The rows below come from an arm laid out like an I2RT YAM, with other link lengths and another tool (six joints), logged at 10 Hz.
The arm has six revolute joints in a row. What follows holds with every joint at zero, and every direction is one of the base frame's. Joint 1 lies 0.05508 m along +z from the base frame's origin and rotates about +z. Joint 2 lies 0.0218 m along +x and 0.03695 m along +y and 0.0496 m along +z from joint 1 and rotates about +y. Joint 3 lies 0.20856 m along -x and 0.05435 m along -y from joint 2 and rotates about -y. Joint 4 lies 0.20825 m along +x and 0.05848 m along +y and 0.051 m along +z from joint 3 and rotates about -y. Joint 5 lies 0.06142 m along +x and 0.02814 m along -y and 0.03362 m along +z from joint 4 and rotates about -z. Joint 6 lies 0.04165 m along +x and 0.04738 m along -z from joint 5 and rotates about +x. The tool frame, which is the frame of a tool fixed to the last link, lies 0.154 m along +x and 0.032 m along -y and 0.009 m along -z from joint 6; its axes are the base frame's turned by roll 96.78, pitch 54.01 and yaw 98.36 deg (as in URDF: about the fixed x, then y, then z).
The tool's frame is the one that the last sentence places.
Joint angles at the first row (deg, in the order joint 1, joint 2, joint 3, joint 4, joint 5, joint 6):
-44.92 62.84 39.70 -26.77 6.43 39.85
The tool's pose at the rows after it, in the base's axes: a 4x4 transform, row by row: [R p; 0 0 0 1], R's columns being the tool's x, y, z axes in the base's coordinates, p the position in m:
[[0.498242 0.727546 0.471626 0.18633], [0.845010 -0.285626 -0.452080 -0.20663], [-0.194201 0.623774 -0.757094 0.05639], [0 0 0 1]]
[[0.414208 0.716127 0.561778 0.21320], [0.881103 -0.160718 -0.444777 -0.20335], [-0.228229 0.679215 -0.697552 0.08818], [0 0 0 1]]
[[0.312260 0.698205 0.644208 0.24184], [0.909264 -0.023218 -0.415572 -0.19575], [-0.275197 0.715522 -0.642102 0.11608], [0 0 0 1]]
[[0.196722 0.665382 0.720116 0.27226], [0.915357 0.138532 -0.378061 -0.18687], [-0.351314 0.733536 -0.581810 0.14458], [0 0 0 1]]
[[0.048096 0.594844 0.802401 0.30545], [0.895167 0.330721 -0.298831 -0.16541], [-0.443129 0.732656 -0.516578 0.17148], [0 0 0 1]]
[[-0.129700 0.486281 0.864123 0.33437], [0.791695 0.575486 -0.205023 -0.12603], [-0.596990 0.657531 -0.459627 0.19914], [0 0 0 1]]
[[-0.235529 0.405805 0.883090 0.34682], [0.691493 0.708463 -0.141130 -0.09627], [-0.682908 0.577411 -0.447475 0.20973], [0 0 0 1]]
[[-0.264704 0.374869 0.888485 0.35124], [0.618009 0.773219 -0.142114 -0.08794], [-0.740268 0.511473 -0.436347 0.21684], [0 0 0 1]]
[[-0.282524 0.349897 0.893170 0.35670], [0.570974 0.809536 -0.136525 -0.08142], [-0.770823 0.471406 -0.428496 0.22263], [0 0 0 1]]
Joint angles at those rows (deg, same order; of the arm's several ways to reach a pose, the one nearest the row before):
-42.80 61.55 43.50 -29.77 5.34 37.68
-39.56 60.26 47.63 -29.98 3.77 34.86
-35.79 60.45 51.47 -29.10 2.24 31.36
-31.87 61.62 55.25 -26.98 0.94 26.33
-27.01 62.30 57.72 -23.91 -1.60 19.90
-18.52 61.68 59.05 -21.39 -1.10 9.85
-12.61 61.44 59.53 -20.89 -0.09 3.04
-9.92 61.43 59.64 -20.03 2.02 -1.46
-8.15 62.20 60.48 -19.48 3.06 -4.15

